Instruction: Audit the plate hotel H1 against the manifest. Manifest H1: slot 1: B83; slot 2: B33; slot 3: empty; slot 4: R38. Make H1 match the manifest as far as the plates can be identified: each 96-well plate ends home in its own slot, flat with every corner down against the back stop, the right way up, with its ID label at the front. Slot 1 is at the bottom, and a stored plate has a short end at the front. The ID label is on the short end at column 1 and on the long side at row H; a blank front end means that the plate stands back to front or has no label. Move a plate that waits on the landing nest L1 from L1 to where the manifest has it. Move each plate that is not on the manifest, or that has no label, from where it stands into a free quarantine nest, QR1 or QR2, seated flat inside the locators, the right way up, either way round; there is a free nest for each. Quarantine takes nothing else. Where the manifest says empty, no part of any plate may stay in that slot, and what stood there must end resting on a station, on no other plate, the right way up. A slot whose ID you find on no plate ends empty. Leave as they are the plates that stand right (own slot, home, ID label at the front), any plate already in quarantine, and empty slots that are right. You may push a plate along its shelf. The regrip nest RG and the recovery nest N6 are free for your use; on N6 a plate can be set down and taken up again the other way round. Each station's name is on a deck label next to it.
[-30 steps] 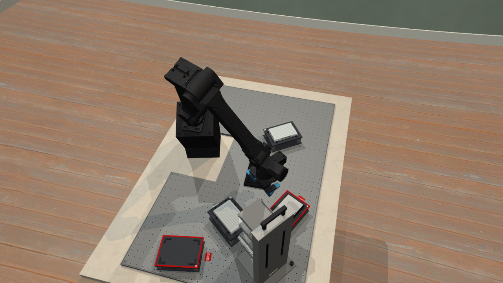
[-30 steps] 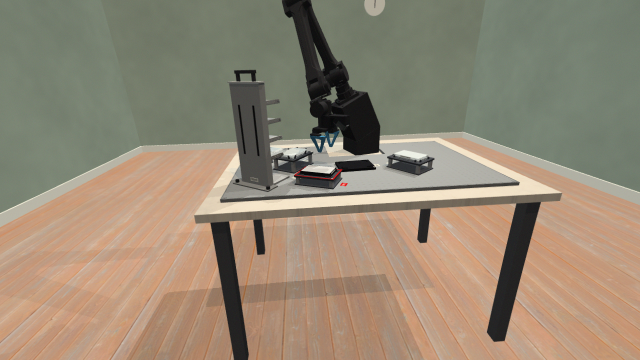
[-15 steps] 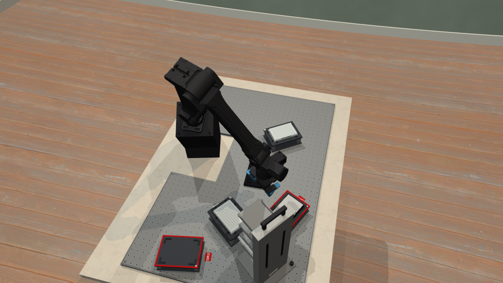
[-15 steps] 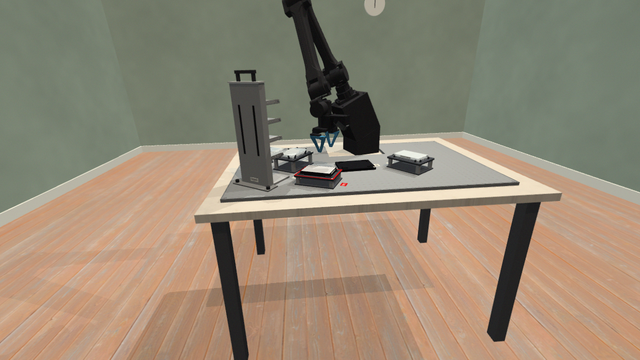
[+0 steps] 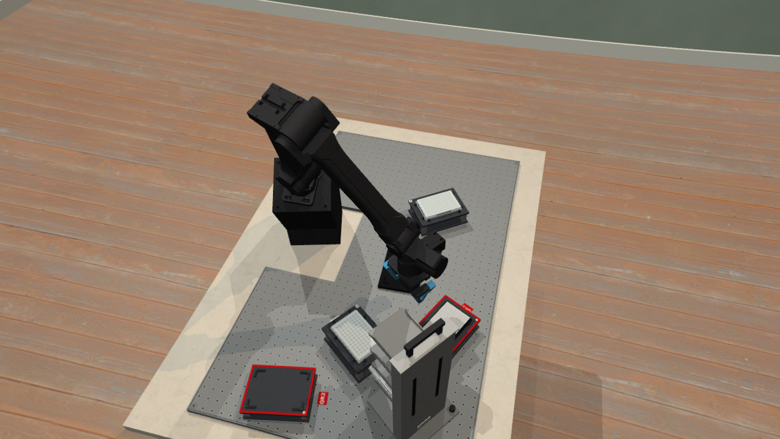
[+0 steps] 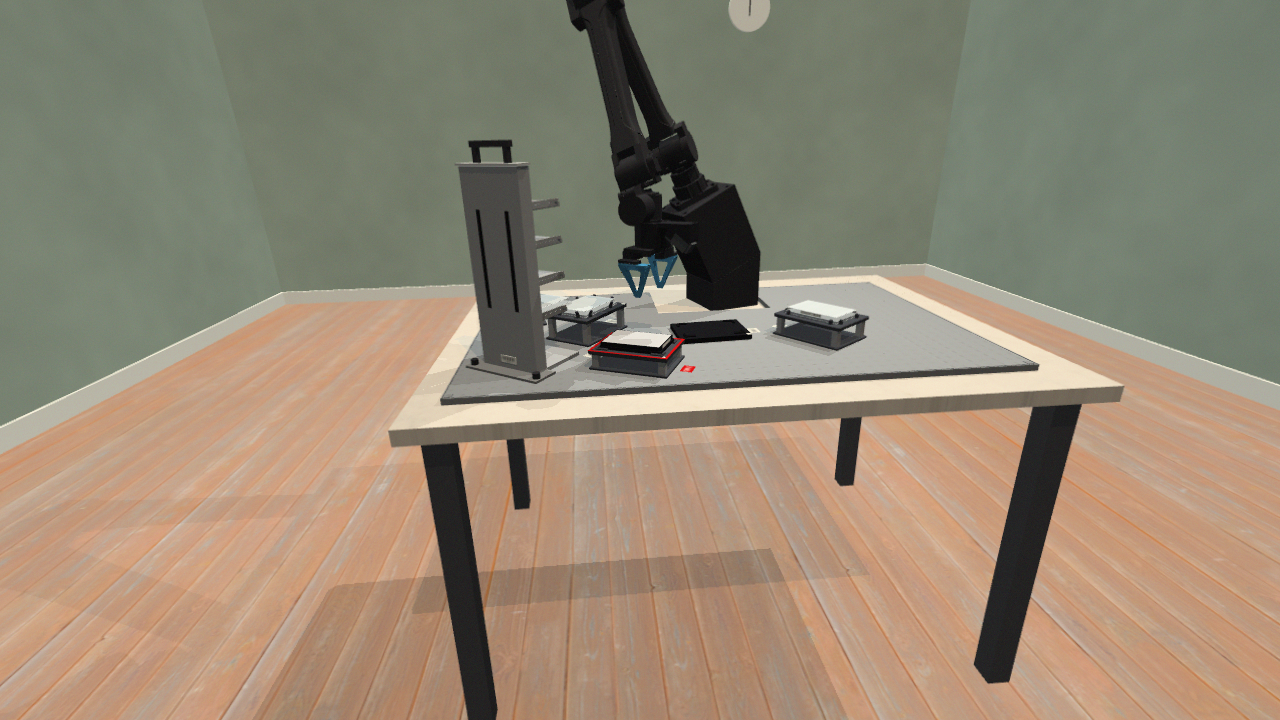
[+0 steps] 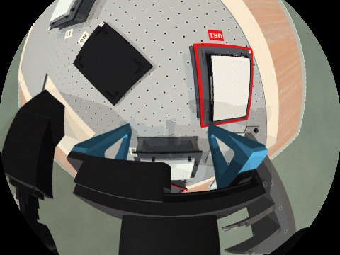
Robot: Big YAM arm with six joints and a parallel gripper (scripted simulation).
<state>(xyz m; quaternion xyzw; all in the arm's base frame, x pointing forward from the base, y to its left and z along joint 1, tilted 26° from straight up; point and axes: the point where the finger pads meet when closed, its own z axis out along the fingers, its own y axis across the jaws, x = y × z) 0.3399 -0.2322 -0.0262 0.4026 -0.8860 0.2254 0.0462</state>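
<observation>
My hand is 13 cm to the left of the regrip nest RG, 12 cm past it and 7 cm above it. Round my hand: red-edged quarantine nest QR1: 11 cm ahead, 9 cm below, 5 cm to the right; then H1 deck label: 13 cm to the right, 13 cm below, 4 cm ahead; then black recovery nest N6: 15 cm to the left, 12 cm below, 4 cm behind.
</observation>
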